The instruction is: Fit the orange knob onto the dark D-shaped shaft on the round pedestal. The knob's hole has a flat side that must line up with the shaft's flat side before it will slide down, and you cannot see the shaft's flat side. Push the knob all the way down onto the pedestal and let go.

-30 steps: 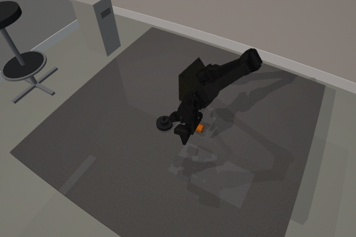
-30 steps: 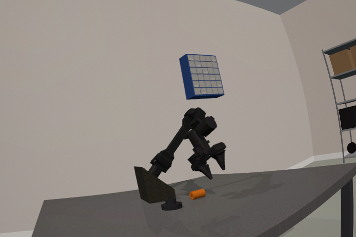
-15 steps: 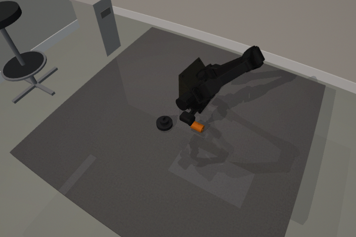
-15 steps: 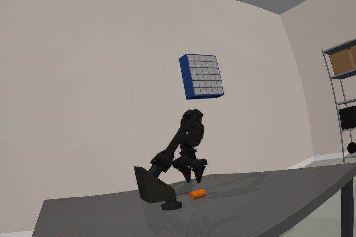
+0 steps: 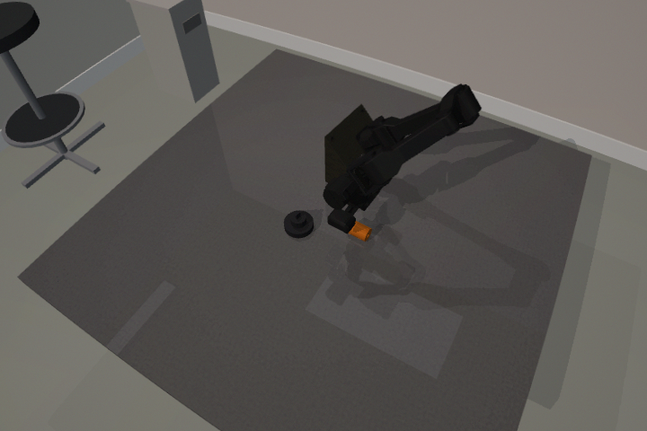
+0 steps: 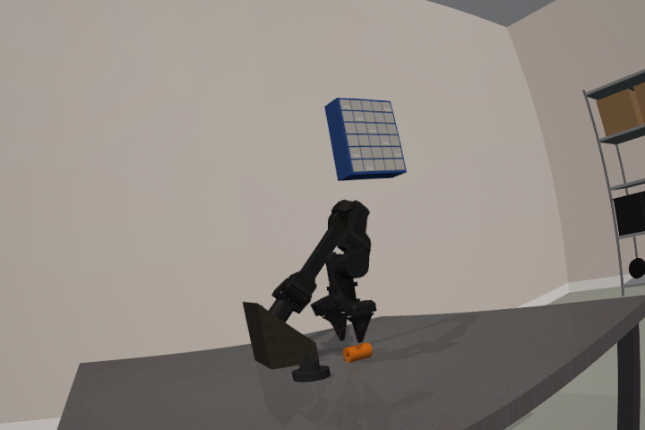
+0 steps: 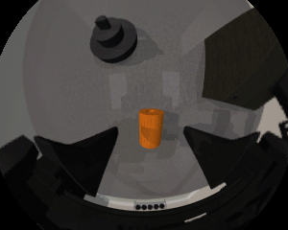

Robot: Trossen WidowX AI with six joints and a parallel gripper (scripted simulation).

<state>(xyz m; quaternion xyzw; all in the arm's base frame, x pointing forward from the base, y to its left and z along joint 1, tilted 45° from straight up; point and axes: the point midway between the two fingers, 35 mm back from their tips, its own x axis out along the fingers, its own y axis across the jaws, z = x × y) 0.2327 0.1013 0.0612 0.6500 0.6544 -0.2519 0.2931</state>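
My gripper tip is 1 cm to the right of the orange knob and 3 cm above it. The rest, counted from my gripper tip: pedestal: 7 cm ahead, 14 cm to the right, 2 cm below.
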